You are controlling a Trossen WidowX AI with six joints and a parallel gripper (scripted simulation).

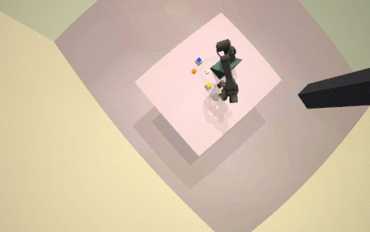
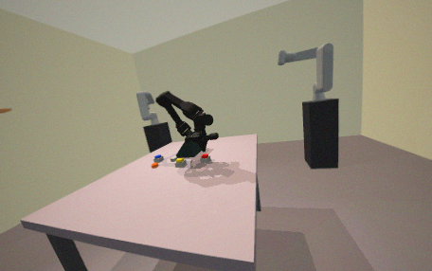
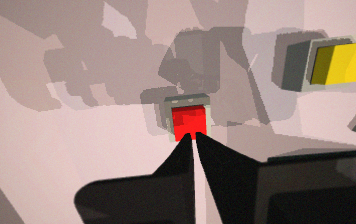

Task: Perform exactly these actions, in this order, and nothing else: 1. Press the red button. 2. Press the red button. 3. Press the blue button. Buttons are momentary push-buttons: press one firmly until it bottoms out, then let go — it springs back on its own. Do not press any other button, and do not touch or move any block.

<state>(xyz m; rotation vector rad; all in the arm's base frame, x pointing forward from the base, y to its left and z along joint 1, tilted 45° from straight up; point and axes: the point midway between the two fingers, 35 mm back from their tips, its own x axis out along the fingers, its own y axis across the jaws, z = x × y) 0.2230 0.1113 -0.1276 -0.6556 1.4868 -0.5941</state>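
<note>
My gripper tip is 30 mm above the red button. Round my gripper tip: orange block 320 mm to the right, 60 mm ahead, 50 mm below; then blue button 370 mm to the right, 40 mm behind, 30 mm below; then yellow button 140 mm to the right, 50 mm ahead, 30 mm below.
</note>
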